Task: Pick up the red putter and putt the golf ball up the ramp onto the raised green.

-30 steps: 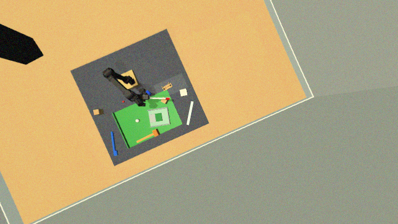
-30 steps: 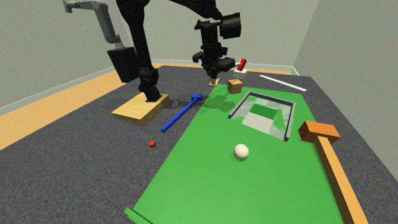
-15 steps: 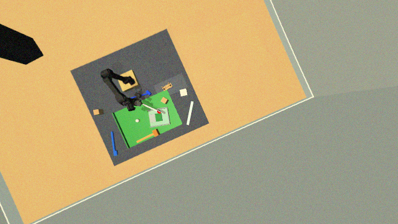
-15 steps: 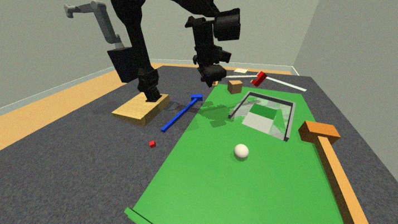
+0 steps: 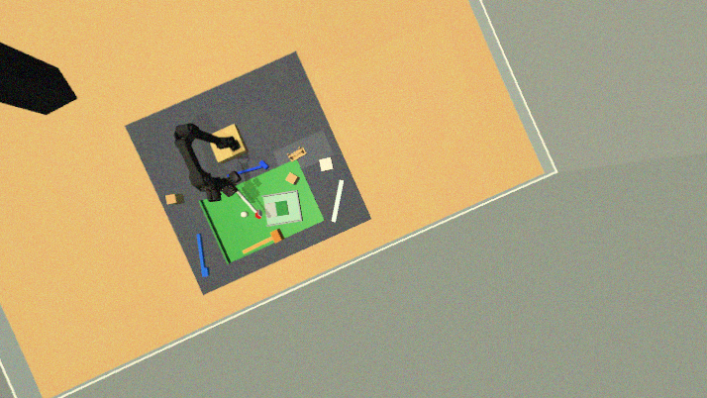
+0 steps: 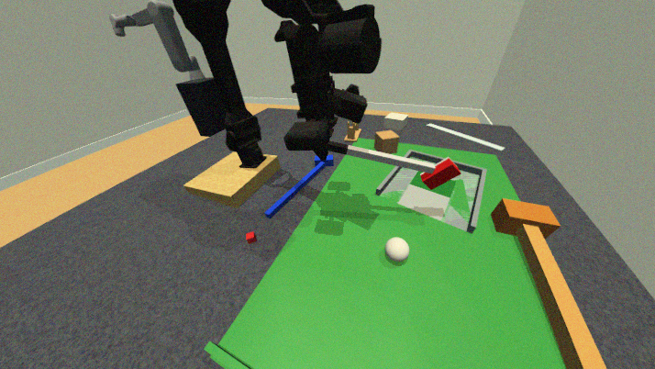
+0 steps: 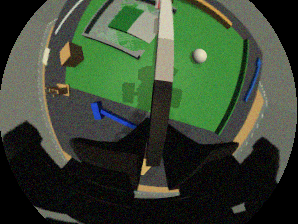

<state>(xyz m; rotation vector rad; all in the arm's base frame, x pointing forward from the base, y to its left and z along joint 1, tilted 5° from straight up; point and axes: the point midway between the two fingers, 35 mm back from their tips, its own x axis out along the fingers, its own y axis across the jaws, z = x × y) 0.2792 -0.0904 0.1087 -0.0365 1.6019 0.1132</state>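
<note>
Now: gripper tip 13 cm past the red cube, 14 cm to the left of it and 13 cm above it. Also, from my gripper tip: red putter (12 cm ahead, 2 cm to the left); white golf ball (16 cm ahead, 10 cm to the right, 11 cm below); blue putter (9 cm behind, 7 cm to the left, 12 cm below).
</note>
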